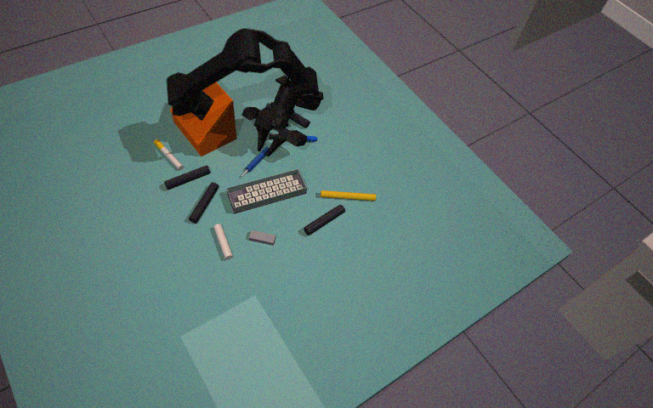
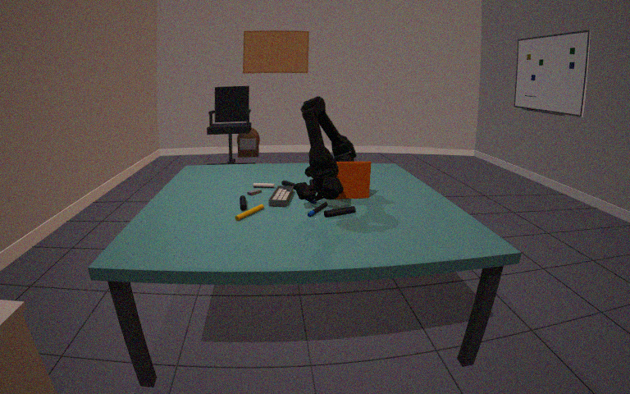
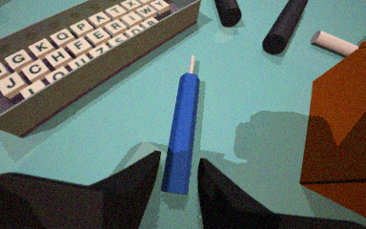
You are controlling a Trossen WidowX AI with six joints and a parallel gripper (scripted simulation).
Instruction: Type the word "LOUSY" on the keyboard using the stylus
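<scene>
Right now my gripper tip is 20 mm short of the stylus and 60 mm to the left of it. Also, from my gripper tip: grey block: 210 mm ahead, 170 mm to the right; blue-tipped pen: 30 mm ahead, 120 mm to the left; yellow cylinder: 260 mm ahead, 80 mm to the left.
</scene>
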